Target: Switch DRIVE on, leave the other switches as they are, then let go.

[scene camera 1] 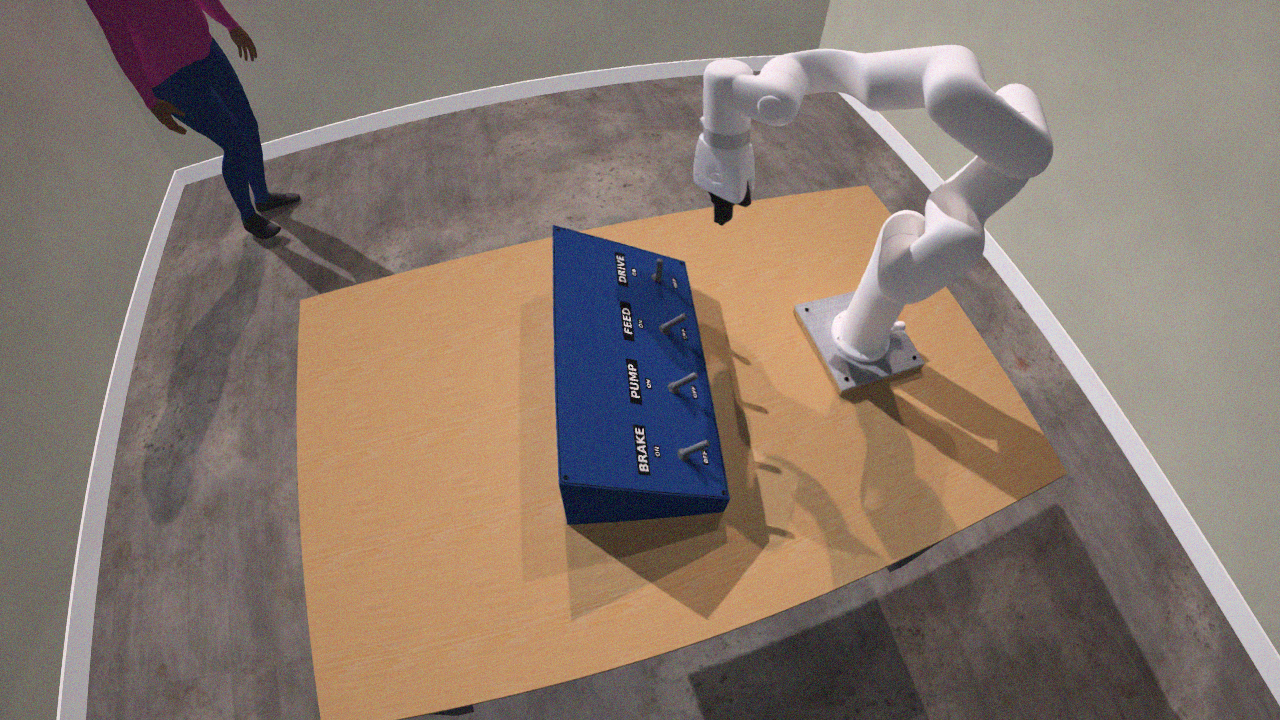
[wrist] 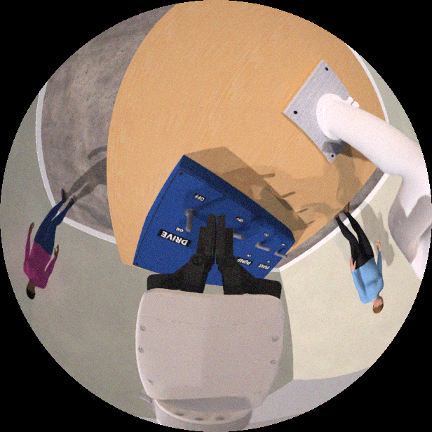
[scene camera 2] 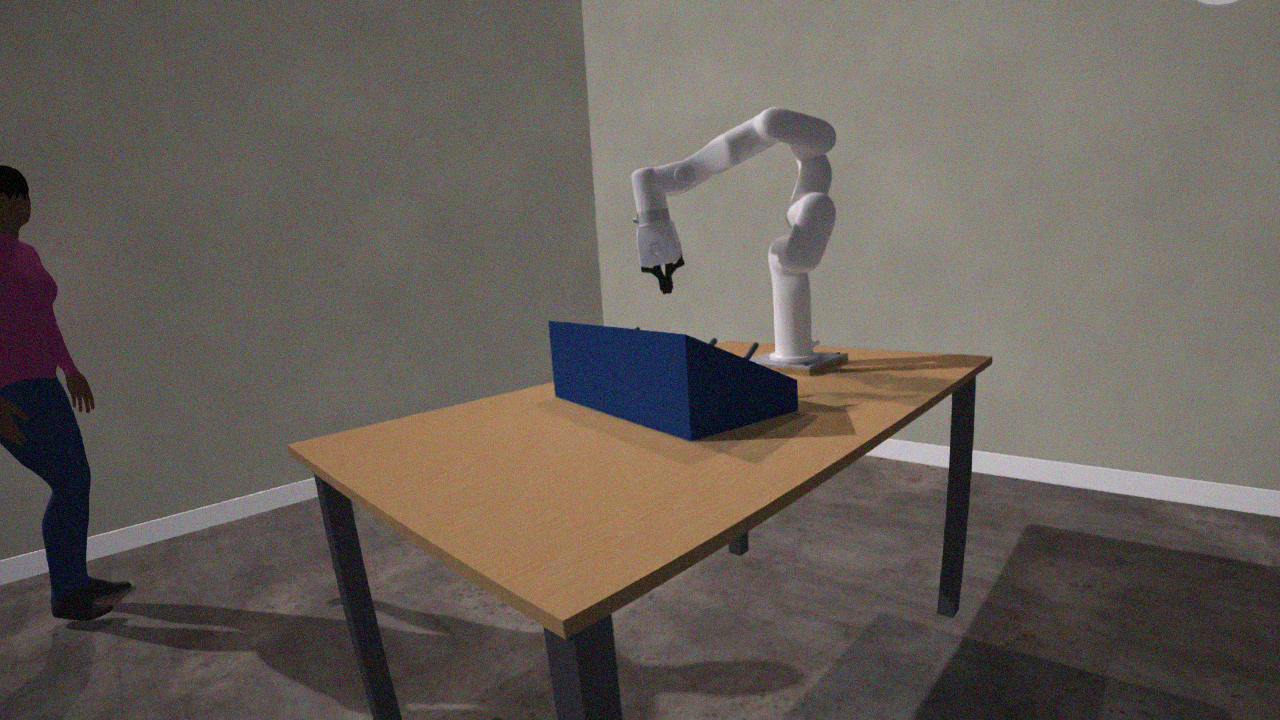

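Pixels of known places: gripper, fingertip midpoint: (scene camera 1: 722, 220) (scene camera 2: 667, 293); arm's base, origin of the base link: (scene camera 1: 860, 336) (scene camera 2: 794, 357).
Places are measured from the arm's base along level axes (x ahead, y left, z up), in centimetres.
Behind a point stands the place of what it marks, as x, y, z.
Note:
The blue switch box (scene camera 1: 595, 376) @(54.7, 4.6, 12.7) (scene camera 2: 617, 371) @(60.3, 0.8, 7.1) (wrist: 165, 210) stands on the table. Its DRIVE lever (scene camera 1: 657, 271) @(38.3, -17.1, 9.2) (wrist: 189, 220) leans toward ON, unlike the others. The FEED lever (scene camera 1: 673, 324) @(39.0, -4.9, 8.9) (wrist: 238, 236), PUMP lever (scene camera 1: 682, 383) @(41.1, 6.9, 9.0) (wrist: 262, 246) and BRAKE lever (scene camera 1: 693, 450) @(43.1, 18.7, 9.1) (wrist: 281, 253) lean toward OFF. My gripper (scene camera 1: 721, 220) @(26.5, -18.2, 18.8) (scene camera 2: 665, 291) @(26.5, -18.2, 18.8) (wrist: 216, 222) is shut and empty. It hangs above the box near its DRIVE end, apart from the levers. In the wrist view its fingers hide the FEED label. The box hides most of the levers in scene camera 2.
The wooden table (scene camera 1: 411, 447) @(88.2, 2.2, -2.1) (scene camera 2: 501, 483) @(94.1, 13.6, -2.1) (wrist: 210, 75) carries the arm's base plate (scene camera 1: 819, 331) @(8.2, -3.2, 0.0) (wrist: 305, 105) on the low side of the box. A person in a pink top (scene camera 1: 165, 44) (scene camera 2: 31, 295) (wrist: 42, 262) and one in a blue top (wrist: 367, 277) stand off the table.

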